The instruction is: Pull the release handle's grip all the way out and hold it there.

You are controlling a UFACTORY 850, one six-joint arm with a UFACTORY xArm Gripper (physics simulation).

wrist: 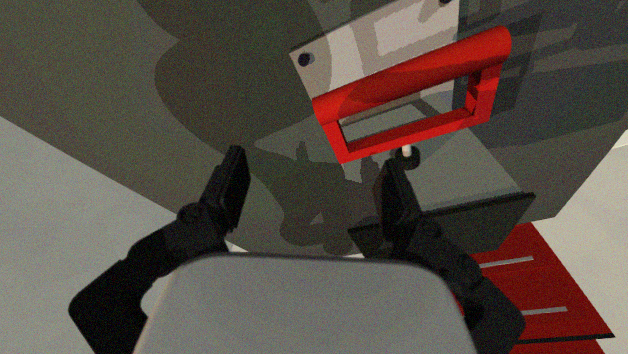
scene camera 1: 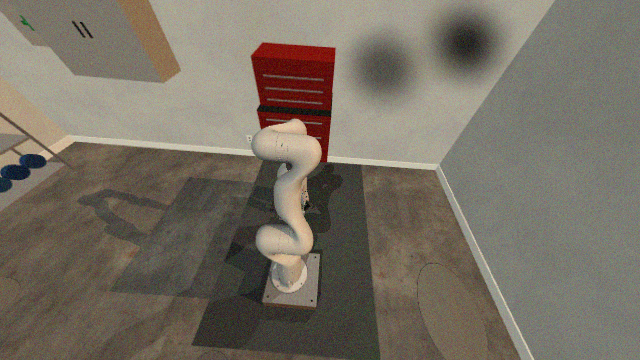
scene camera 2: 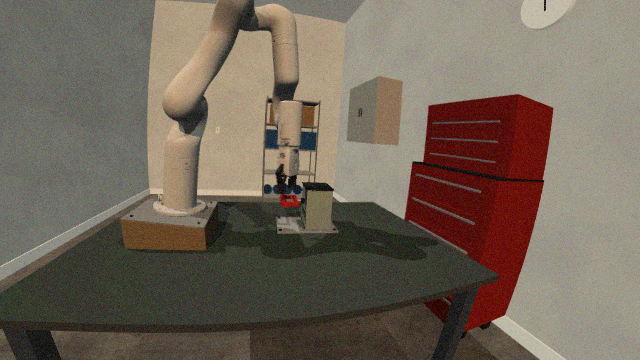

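Observation:
The release handle's red grip [scene camera 2: 290,204] [wrist: 410,75] is a rectangular frame with a thick round bar. A short white rod [wrist: 406,150] joins it to a dark collar on the front of the beige housing [scene camera 2: 318,209], which has a black top. The housing stands on a pale base plate [scene camera 2: 286,230] [wrist: 312,77]. My gripper [scene camera 2: 287,189] [wrist: 314,168] is open and empty. In scene camera 2 its fingertips are just above the grip. In the wrist view the grip lies up and to the right of the gap between the fingers. The arm hides the grip in scene camera 1.
The dark table [scene camera 1: 345,300] [scene camera 2: 250,280] carries the arm's base block [scene camera 1: 311,290] [scene camera 2: 165,235]. A red tool cabinet [scene camera 1: 295,65] [scene camera 2: 475,135] stands beyond the table. The housing and its black top edge [wrist: 480,202] are close to the right finger in the wrist view.

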